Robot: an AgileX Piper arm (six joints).
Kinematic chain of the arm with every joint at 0, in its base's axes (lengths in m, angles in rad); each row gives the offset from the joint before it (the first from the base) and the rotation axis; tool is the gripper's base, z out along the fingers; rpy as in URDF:
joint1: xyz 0 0 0.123 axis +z
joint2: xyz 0 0 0 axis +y
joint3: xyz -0.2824 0 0.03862 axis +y
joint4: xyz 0.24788 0 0.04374 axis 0.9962 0 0.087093
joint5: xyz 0 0 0 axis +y
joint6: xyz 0.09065 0 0.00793 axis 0.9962 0 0.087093
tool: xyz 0 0 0 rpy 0 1.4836 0
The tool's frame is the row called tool.
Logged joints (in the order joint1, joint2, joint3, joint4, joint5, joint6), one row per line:
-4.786, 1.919, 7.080, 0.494, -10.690, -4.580
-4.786, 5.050, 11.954, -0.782, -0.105, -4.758
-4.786, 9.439, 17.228, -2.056, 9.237, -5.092
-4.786, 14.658, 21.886, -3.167, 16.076, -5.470
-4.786, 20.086, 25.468, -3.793, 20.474, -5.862
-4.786, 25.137, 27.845, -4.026, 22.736, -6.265
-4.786, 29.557, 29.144, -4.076, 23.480, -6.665
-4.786, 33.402, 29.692, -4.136, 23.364, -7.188
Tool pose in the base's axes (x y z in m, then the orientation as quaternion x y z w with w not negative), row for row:
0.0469, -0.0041, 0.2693, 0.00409, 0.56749, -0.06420, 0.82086
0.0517, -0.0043, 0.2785, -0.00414, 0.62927, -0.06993, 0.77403
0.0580, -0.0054, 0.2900, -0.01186, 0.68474, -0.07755, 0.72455
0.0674, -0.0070, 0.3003, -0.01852, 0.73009, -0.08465, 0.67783
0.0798, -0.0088, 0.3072, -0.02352, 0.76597, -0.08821, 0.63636
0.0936, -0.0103, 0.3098, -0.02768, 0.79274, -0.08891, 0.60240
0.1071, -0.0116, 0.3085, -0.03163, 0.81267, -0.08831, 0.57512
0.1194, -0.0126, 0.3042, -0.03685, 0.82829, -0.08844, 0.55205
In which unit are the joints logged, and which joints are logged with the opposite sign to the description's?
The joints are logged in degrees. Opposite sign: joint3.
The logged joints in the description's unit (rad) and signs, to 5 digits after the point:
-0.08353, 0.03349, -0.12357, 0.00862, -0.18658, -0.07994
-0.08353, 0.08814, -0.20864, -0.01365, -0.00183, -0.08304
-0.08353, 0.16474, -0.30069, -0.03588, 0.16122, -0.08887
-0.08353, 0.25583, -0.38198, -0.05527, 0.28058, -0.09547
-0.08353, 0.35057, -0.44450, -0.06620, 0.35734, -0.10231
-0.08353, 0.43872, -0.48599, -0.07027, 0.39682, -0.10934
-0.08353, 0.51587, -0.50866, -0.07114, 0.40980, -0.11633
-0.08353, 0.58297, -0.51822, -0.07219, 0.40778, -0.12545

